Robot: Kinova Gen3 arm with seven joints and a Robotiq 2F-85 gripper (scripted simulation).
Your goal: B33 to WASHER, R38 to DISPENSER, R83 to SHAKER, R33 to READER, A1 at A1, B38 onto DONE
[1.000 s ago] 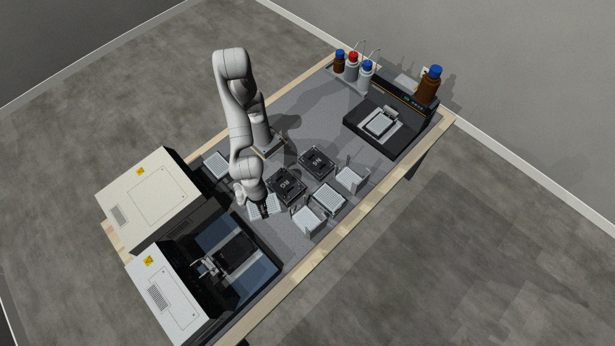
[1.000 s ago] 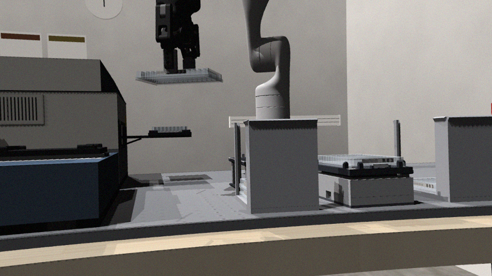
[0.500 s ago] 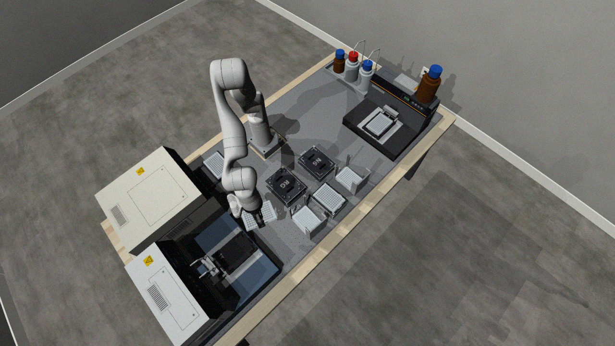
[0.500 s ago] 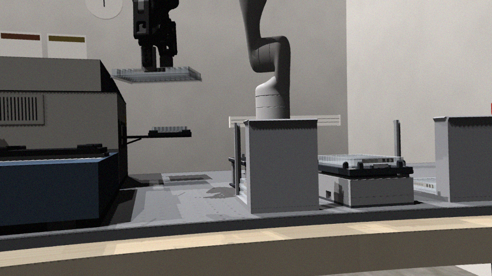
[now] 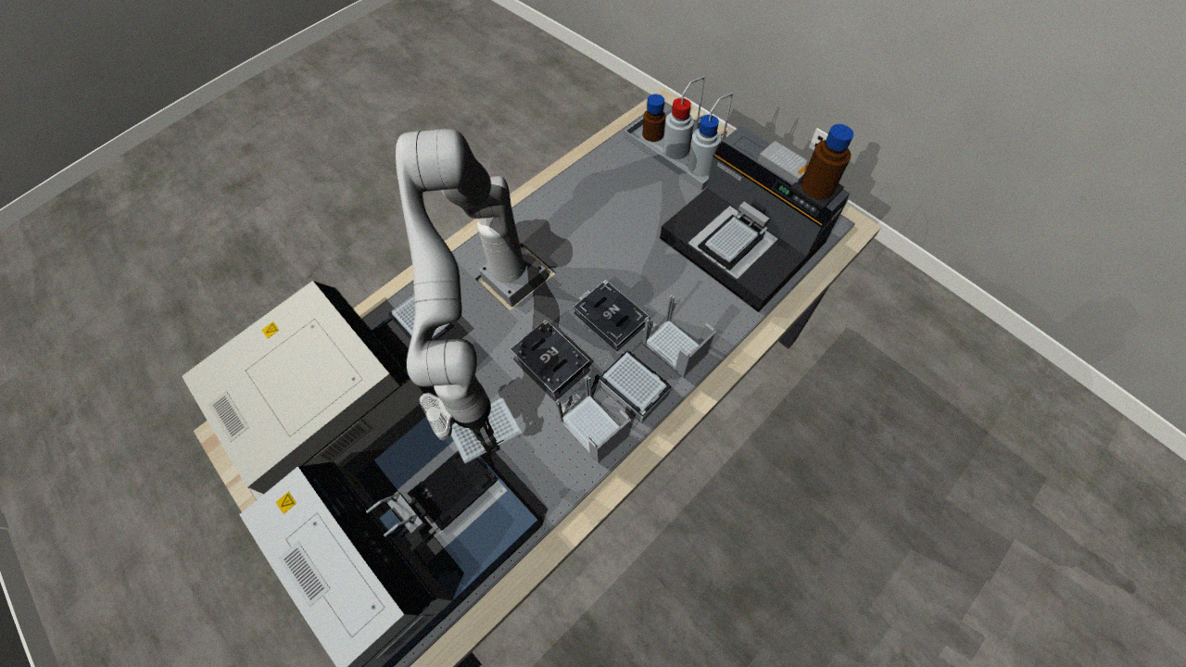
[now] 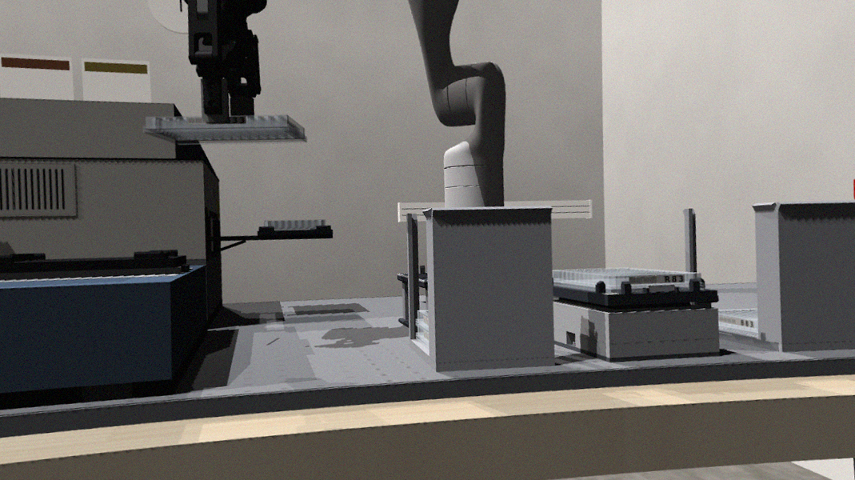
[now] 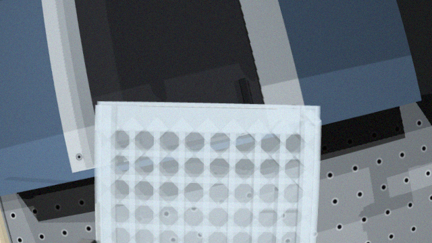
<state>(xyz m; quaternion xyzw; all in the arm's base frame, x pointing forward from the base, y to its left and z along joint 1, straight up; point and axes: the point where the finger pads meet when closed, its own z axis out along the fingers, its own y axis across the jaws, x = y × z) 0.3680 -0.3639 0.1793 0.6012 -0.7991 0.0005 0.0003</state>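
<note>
My gripper is now 22 cm to the left of the washer manifold and 6 cm above it. Round my hand: RG nest: 25 cm to the left, 16 cm below, 9 cm behind; plate B38: 20 cm to the left, 19 cm below, 11 cm ahead; plate B33: 1 cm below.
</note>
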